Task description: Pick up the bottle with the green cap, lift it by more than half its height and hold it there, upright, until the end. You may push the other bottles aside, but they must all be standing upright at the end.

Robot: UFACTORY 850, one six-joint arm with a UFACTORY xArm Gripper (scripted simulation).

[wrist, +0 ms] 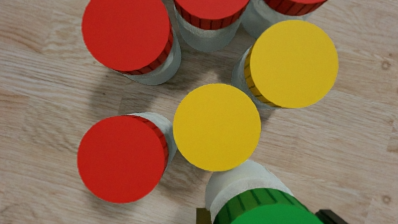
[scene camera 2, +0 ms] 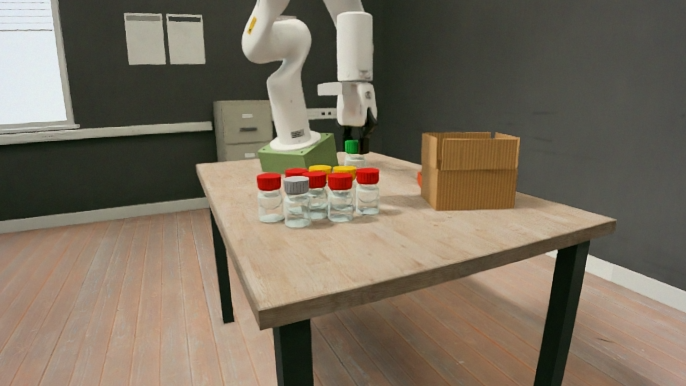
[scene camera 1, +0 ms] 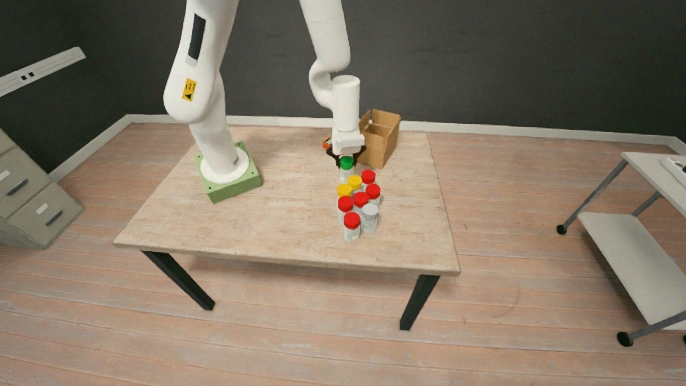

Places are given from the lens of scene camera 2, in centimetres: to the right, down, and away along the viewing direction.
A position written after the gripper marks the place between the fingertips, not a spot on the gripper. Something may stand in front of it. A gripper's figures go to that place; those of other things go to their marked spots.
gripper (scene camera 2: 355,152): 3, -10, 96
cardboard box (scene camera 2: 478,173): 33, -5, 90
grey-capped bottle (scene camera 2: 297,202): -10, 2, 79
The marked spots on the cardboard box and the grey-capped bottle are 44 cm apart.
